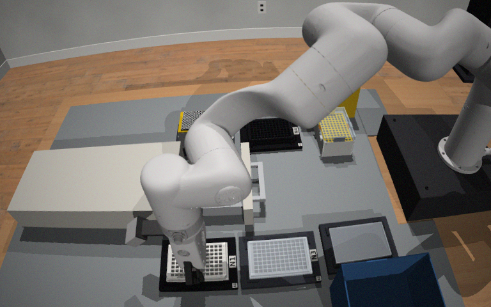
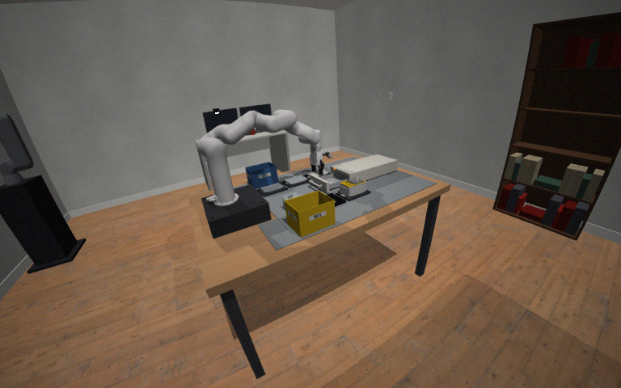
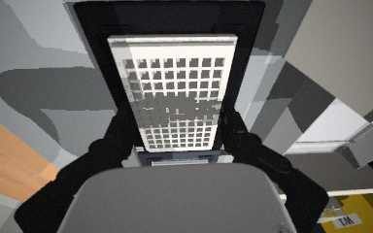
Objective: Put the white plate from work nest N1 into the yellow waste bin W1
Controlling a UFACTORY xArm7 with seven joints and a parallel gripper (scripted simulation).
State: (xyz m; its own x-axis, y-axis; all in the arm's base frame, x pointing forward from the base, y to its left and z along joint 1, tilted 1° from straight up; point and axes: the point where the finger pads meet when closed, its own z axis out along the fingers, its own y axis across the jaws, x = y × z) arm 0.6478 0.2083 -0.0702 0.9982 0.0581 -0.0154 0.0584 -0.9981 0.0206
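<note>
My gripper is now 1 cm above the white plate. From my hand the other things lie so: cooler: 19 cm to the right, 14 cm ahead; drawer: 19 cm to the right, 2 cm ahead, 1 cm below; black work nest N1: 3 cm below.
</note>
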